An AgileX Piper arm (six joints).
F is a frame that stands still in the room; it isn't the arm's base.
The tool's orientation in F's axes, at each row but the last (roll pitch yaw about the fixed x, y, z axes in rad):
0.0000, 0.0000, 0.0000
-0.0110, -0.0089, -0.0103
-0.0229, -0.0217, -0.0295
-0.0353, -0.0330, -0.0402
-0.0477, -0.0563, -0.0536
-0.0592, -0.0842, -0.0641
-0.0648, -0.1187, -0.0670
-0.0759, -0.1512, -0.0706
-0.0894, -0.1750, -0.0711
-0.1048, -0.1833, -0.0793
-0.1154, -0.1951, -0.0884
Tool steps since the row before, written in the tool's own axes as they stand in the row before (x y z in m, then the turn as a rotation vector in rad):
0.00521, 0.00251, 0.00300, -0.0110, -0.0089, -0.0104
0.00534, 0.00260, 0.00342, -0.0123, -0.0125, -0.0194
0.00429, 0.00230, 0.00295, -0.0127, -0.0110, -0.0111
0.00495, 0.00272, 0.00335, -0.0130, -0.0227, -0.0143
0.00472, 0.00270, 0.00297, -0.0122, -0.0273, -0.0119
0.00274, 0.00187, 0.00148, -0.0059, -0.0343, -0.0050
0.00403, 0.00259, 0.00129, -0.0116, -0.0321, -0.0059
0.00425, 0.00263, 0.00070, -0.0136, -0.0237, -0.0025
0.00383, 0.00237, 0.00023, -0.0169, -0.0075, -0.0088
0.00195, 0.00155, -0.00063, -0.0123, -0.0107, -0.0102
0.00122, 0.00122, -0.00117, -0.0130, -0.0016, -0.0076
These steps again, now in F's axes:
0.00521, 0.00251, 0.00300, -0.0110, -0.0089, -0.0104
0.00534, 0.00258, 0.00344, -0.0123, -0.0126, -0.0194
0.00429, 0.00224, 0.00299, -0.0128, -0.0109, -0.0111
0.00495, 0.00264, 0.00341, -0.0135, -0.0227, -0.0139
0.00470, 0.00259, 0.00310, -0.0131, -0.0272, -0.0113
0.00274, 0.00178, 0.00159, -0.0078, -0.0341, -0.0034
0.00404, 0.00240, 0.00159, -0.0132, -0.0316, -0.0052
0.00430, 0.00238, 0.00113, -0.0150, -0.0228, -0.0027
0.00393, 0.00211, 0.00068, -0.0158, -0.0072, -0.0109
0.00217, 0.00131, -0.00042, -0.0113, -0.0108, -0.0111
0.00154, 0.00095, -0.00104, -0.0115, -0.0015, -0.0097

